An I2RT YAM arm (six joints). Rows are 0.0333 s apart.
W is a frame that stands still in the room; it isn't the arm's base.
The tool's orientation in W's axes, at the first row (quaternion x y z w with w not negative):
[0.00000 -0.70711 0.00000 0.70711]
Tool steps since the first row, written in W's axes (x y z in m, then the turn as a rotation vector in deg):
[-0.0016 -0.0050 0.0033 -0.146 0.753 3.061]
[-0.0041 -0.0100 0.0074 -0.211 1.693 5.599]
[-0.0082 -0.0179 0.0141 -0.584 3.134 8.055]
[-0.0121 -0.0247 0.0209 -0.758 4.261 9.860]
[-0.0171 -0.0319 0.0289 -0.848 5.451 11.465]
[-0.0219 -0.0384 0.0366 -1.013 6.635 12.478]
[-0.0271 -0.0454 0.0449 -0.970 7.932 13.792]
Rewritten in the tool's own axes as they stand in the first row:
[0.0033 -0.0050 0.0016 3.061 0.753 0.146]
[0.0074 -0.0100 0.0041 5.599 1.693 0.211]
[0.0141 -0.0179 0.0082 8.055 3.134 0.584]
[0.0209 -0.0247 0.0121 9.860 4.261 0.758]
[0.0289 -0.0319 0.0171 11.465 5.451 0.848]
[0.0366 -0.0384 0.0219 12.478 6.635 1.013]
[0.0449 -0.0454 0.0271 13.792 7.932 0.970]

